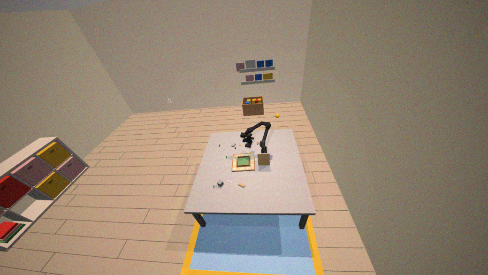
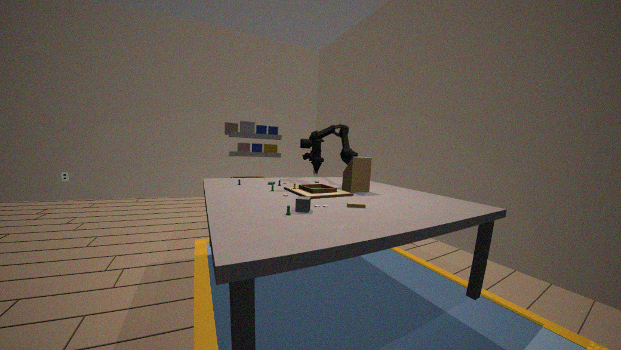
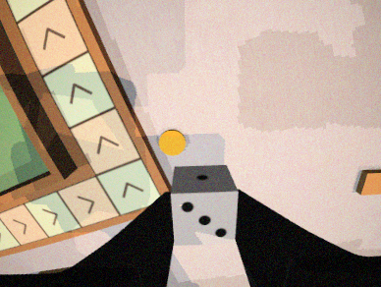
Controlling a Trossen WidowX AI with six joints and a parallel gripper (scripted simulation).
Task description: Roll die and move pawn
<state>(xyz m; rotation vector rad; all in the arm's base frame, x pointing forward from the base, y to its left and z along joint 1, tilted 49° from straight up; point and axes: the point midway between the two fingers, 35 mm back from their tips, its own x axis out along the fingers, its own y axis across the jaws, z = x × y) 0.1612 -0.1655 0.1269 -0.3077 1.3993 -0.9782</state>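
Now: the yellow pawn 21 cm ahead of my gripper tip, 11 cm to the left of it and 6 cm below it. Round my gripper tip: flat grey block 24 cm ahead, 16 cm to the right, 8 cm below; then white die right at my gripper tip; then green dice tray 10 cm ahead, 18 cm to the left, 8 cm below.
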